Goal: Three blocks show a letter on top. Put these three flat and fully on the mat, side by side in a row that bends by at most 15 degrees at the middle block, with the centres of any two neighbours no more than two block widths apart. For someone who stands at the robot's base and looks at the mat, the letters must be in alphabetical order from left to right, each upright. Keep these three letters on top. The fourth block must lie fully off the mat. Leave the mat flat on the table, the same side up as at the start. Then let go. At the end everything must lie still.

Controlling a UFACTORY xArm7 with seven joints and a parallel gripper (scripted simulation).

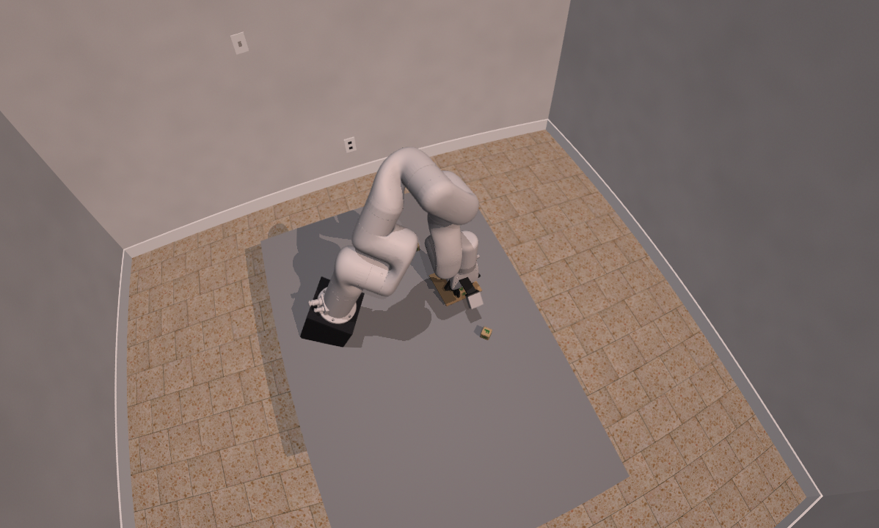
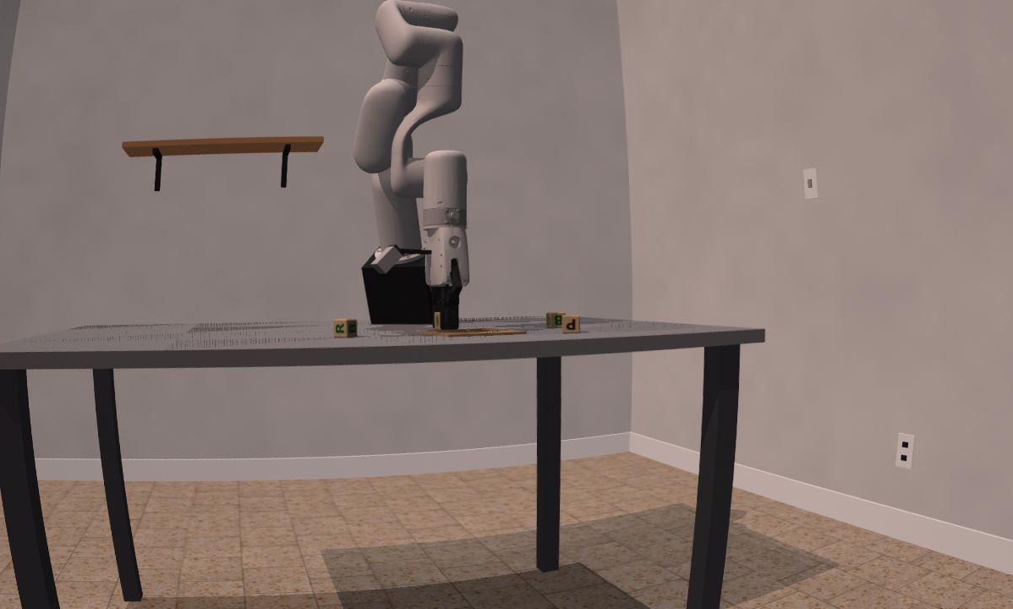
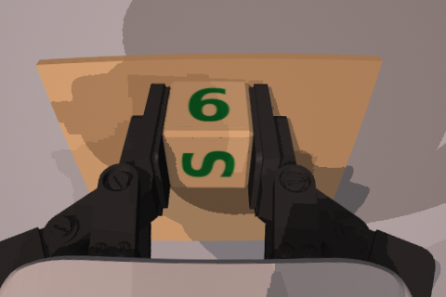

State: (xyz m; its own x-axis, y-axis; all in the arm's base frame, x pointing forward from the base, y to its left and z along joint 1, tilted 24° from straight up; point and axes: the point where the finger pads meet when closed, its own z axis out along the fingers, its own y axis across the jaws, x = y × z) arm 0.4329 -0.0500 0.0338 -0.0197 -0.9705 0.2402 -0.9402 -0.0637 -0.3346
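Right now the mat is 50 mm to the left of my hand and 30 mm below it. Round my hand: wooden block (190 mm to the left, 90 mm ahead, 10 mm below).
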